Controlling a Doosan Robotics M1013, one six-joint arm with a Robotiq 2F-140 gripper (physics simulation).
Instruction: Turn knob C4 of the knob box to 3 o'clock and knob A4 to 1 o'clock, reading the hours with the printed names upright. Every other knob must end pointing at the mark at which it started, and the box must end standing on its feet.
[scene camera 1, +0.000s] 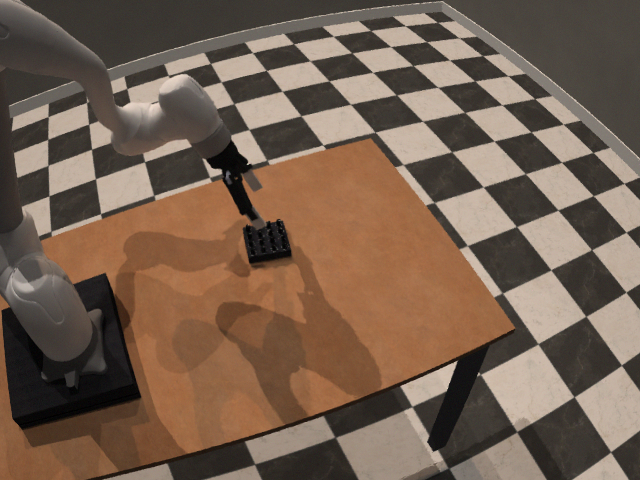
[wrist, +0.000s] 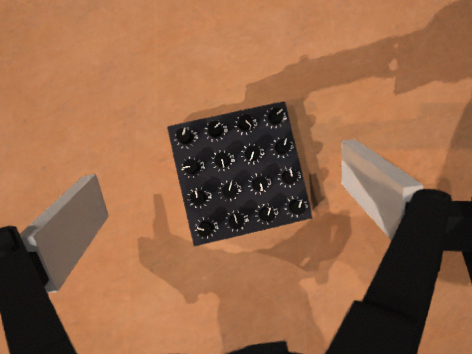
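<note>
The black knob box sits on the table with its knobs facing up, in rows and columns. In the wrist view it is turned slightly. Knob A4 is at its upper left corner, its white line pointing up and slightly right in the view. Knob C4 is third along that top row, its line slanting to the lower right in the view. The printed names are small and hard to read. My gripper is open and empty, tilted above the box, its fingers wide apart on either side in the wrist view.
The wooden table carries the arm's black base plate at the left. Other knobs, such as B4 and D4, stand close beside the named ones. Arm shadows fall across the table.
</note>
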